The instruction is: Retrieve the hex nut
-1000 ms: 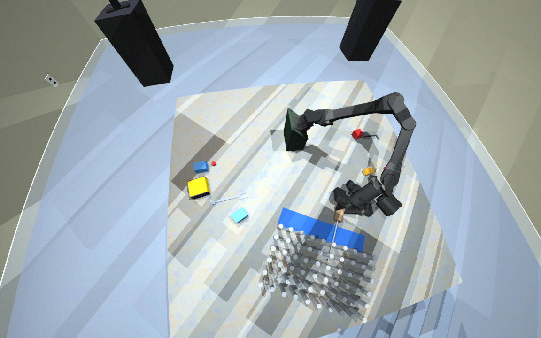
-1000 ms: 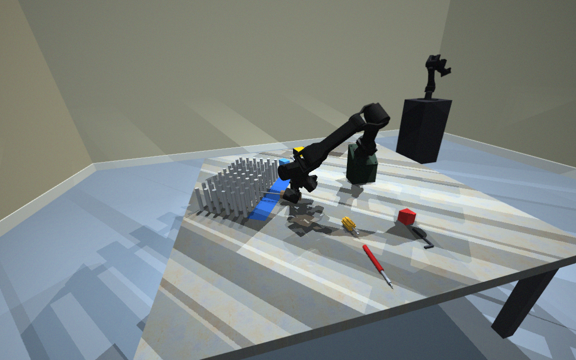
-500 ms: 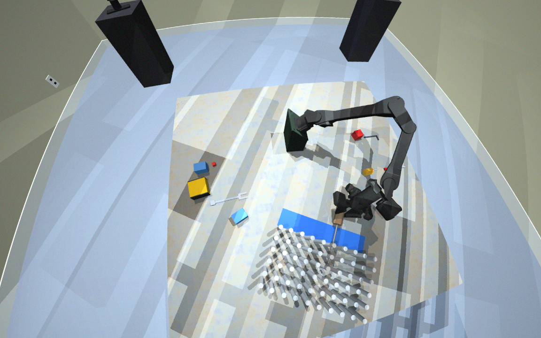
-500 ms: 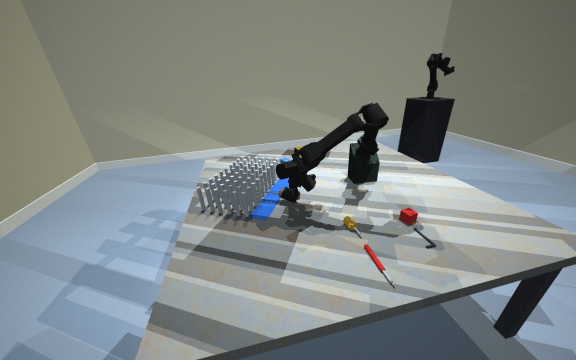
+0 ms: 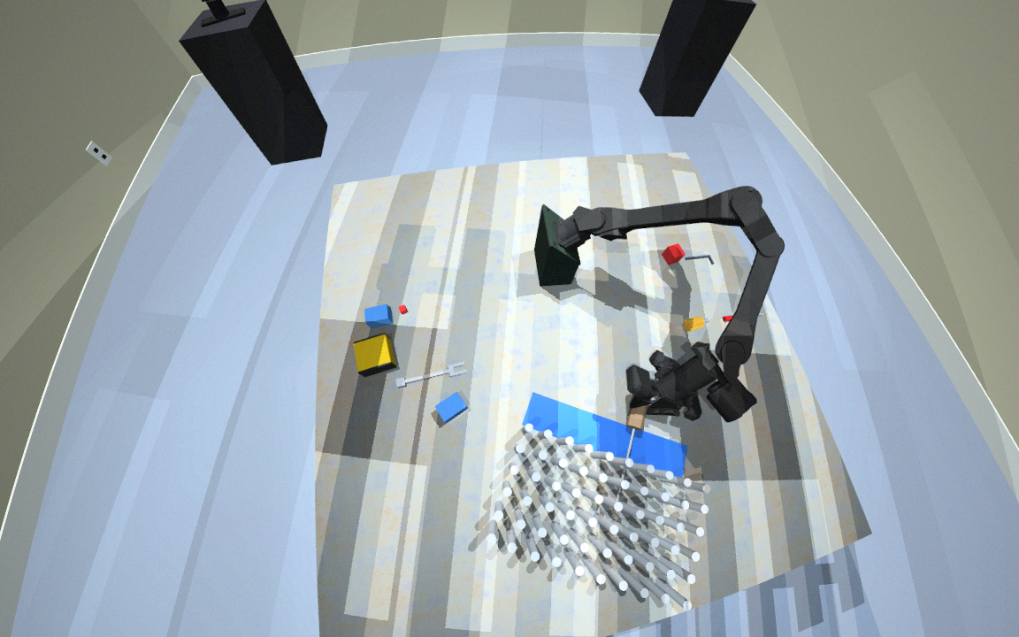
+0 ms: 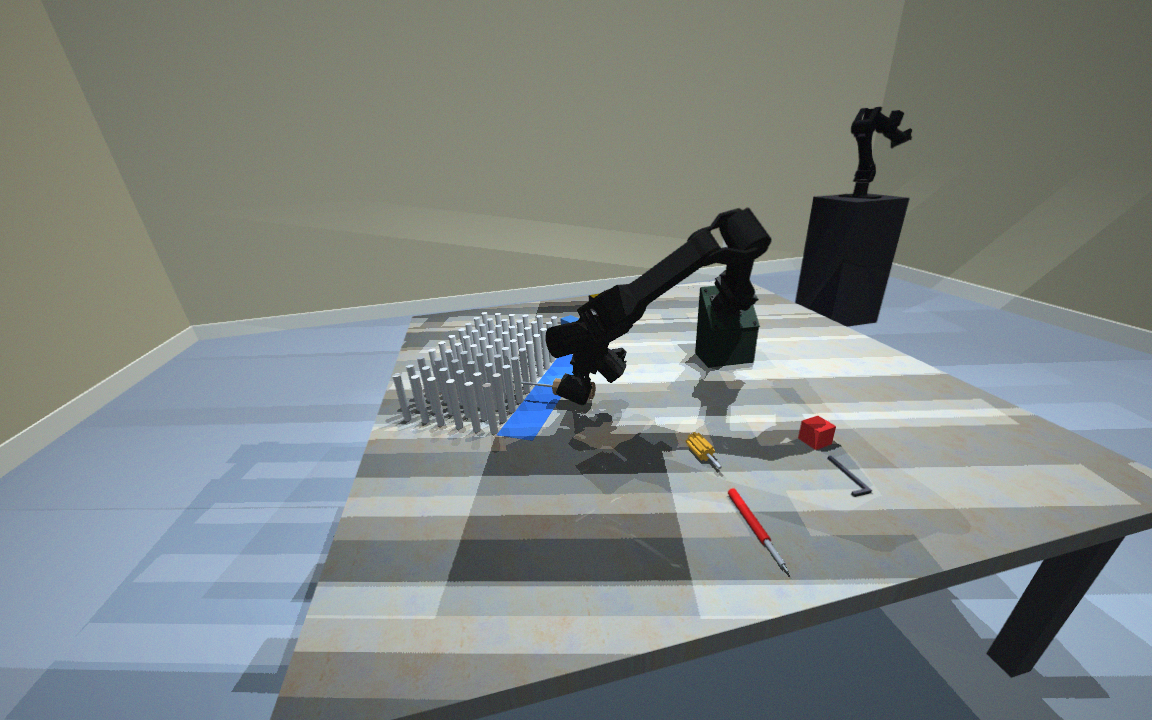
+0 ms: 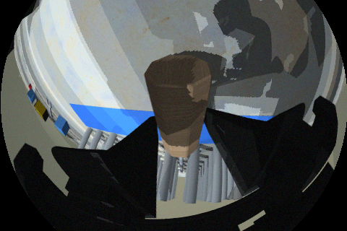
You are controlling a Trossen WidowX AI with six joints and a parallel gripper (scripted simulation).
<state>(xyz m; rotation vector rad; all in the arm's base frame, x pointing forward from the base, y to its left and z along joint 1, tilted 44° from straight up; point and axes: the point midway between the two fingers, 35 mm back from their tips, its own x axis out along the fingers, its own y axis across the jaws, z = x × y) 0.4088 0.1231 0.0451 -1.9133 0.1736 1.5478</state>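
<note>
My gripper tip is now 7 cm to the left of the blue taped strip, 5 cm short of it and 4 cm above it. Also, from my gripper tip: stubby yellow screwdriver: 25 cm to the left, 19 cm behind, 2 cm below; small wrench: 47 cm to the right, 16 cm behind, 3 cm below; red screwdriver: 45 cm to the left, 18 cm behind, 3 cm below.
</note>
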